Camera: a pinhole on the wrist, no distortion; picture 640 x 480 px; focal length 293.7 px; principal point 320.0 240.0 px. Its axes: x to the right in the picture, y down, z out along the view. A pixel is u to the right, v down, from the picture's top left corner.
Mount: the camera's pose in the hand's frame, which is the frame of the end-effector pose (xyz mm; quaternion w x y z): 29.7 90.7 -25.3 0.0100 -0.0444 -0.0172 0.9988
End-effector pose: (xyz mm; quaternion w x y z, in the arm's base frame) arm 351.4 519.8 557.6 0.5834 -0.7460 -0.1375 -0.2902
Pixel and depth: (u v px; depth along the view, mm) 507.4 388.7 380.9
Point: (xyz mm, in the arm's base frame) 182.3 893.4 446.8
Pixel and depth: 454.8 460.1 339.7
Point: 209.7 865.2 554.3
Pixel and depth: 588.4 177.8 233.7
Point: 316.7 689.1 300.3
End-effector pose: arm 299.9 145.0 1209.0 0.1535 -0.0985 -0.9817 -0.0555
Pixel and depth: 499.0 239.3 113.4
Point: 340.8 234.1 1123.5
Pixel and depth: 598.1 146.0 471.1
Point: 654.0 351.2 698.1
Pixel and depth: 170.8 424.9 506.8
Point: -114.8 10.6 798.1
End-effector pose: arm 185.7 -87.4 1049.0 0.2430 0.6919 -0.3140 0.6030
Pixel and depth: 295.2 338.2 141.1
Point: 237.9 -199.7 1057.4
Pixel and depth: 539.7 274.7 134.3
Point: 194.2 -196.1 949.1
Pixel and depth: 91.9 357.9 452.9
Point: 600.8 -379.0 1316.1
